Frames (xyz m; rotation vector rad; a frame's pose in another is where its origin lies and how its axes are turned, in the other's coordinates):
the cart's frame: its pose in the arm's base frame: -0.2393 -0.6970 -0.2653 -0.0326 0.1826 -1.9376
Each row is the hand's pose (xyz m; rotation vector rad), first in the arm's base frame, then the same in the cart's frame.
Working: the arm's base frame: its pose in the cart's frame: -0.7518 -0.0642 0.2102 0.0326 -0.1826 1.9376

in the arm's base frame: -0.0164 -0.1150 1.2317 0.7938 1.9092 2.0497
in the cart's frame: -0.7184 -0.2150 1.4377 1.0721 -1.4024 -1.2727
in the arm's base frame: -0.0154 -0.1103 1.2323 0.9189 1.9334 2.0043
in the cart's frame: -0.7232 -0.2158 1.4379 1.0255 -1.5002 -1.2378
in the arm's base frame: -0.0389 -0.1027 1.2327 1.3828 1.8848 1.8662
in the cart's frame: -0.7217 -0.2403 1.4349 0.7617 -1.7947 -1.1399
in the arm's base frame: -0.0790 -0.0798 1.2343 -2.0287 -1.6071 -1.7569
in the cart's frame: -0.7283 -0.2857 1.4295 0.2528 -2.0300 -0.9157
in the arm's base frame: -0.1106 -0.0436 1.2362 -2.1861 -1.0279 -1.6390
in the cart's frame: -0.7505 -0.3280 1.4238 -0.2074 -1.9554 -0.6883
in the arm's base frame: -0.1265 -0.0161 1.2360 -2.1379 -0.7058 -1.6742
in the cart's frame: -0.7701 -0.3524 1.4188 -0.4006 -1.7905 -0.5990
